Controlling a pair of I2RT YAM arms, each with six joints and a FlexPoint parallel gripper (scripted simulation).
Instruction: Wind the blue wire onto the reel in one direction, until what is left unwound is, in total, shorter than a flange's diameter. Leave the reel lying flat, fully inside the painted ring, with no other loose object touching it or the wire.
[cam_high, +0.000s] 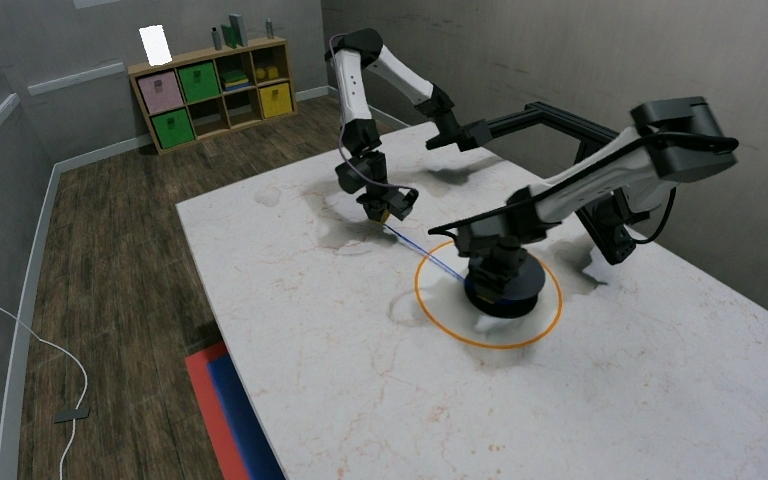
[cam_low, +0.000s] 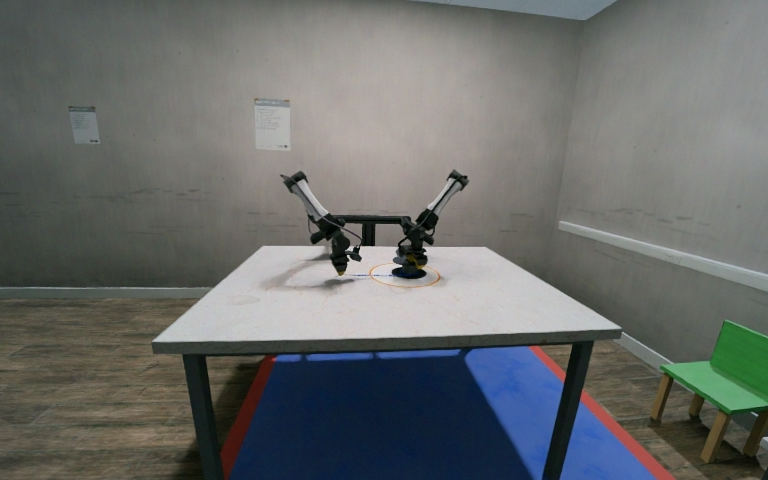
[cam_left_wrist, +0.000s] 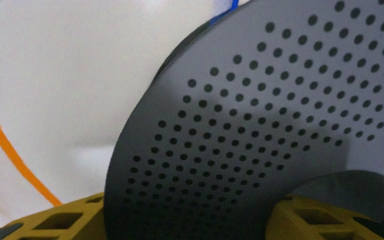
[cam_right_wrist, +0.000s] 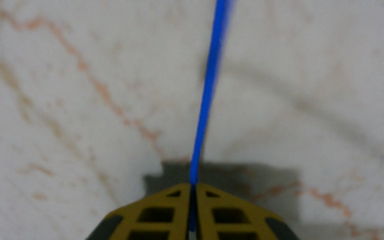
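Observation:
My left gripper is now 50 mm past the dark reel, 20 mm to the left of it and 20 mm above it. Also, from my left hand: orange ring (60 mm below, 50 mm to the right, 30 mm behind).

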